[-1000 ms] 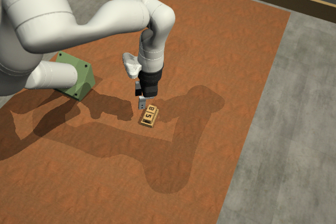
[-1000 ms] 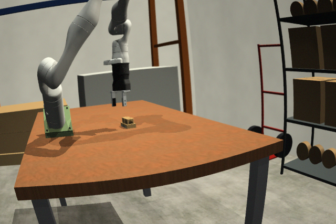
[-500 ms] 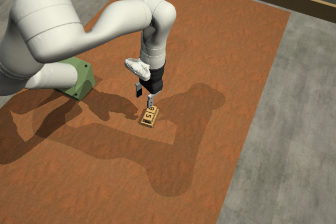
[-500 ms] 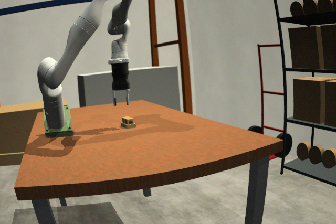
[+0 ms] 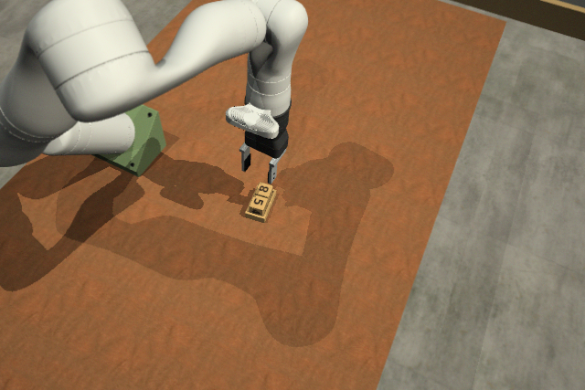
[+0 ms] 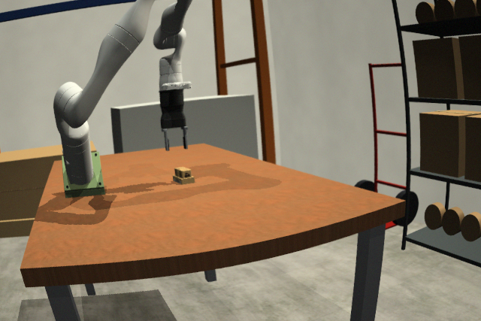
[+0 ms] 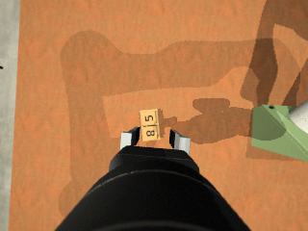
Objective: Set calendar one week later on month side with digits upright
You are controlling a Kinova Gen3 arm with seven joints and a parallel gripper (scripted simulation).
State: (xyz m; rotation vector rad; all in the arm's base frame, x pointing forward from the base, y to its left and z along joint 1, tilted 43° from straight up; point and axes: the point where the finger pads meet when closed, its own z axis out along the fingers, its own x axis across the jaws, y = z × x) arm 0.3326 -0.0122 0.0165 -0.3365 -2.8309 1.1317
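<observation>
The wooden calendar tray is 1 cm ahead of my hand, 1 cm to the right of it and 11 cm below it.
</observation>
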